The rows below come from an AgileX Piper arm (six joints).
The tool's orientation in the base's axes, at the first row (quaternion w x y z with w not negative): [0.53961 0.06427 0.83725 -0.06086]
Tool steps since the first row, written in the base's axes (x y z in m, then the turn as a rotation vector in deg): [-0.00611 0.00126 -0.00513 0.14 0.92 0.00]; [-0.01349 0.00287 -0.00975 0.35 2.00 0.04]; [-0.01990 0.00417 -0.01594 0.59 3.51 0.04]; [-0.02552 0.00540 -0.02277 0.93 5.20 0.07]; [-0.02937 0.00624 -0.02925 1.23 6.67 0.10]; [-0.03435 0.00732 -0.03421 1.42 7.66 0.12]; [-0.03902 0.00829 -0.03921 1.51 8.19 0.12]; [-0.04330 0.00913 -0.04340 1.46 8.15 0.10]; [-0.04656 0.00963 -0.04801 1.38 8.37 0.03]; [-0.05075 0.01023 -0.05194 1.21 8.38 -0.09]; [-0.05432 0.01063 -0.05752 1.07 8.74 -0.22]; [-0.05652 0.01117 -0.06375 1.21 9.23 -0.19]
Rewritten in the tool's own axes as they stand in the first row. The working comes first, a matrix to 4 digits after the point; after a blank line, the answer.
The tool's axes in the first row as the columns of a matrix, in the base's axes (used below as rounded here):
[-0.4094 0.1733 0.8958]
[0.0419 0.9843 -0.1713]
[-0.9114 -0.0325 -0.4102]

[0.00723 0.00035 -0.00358 -0.02 0.93 -0.03]; [0.01453 0.00080 -0.00858 -0.10 2.03 -0.05]; [0.02285 0.00117 -0.01200 -0.13 3.56 -0.09]; [0.03143 0.00163 -0.01445 -0.23 5.28 -0.09]; [0.03894 0.00200 -0.01538 -0.32 6.78 -0.08]; [0.04555 0.00236 -0.01799 -0.37 7.78 -0.09]; [0.05206 0.00267 -0.02029 -0.38 8.32 -0.10]; [0.05766 0.00289 -0.02255 -0.35 8.27 -0.13]; [0.06322 0.00297 -0.02366 -0.24 8.48 -0.21]; [0.06854 0.00296 -0.02591 -0.06 8.46 -0.31]; [0.07511 0.00292 -0.02689 0.13 8.80 -0.45]; [0.08171 0.00327 -0.02639 0.06 9.30 -0.42]
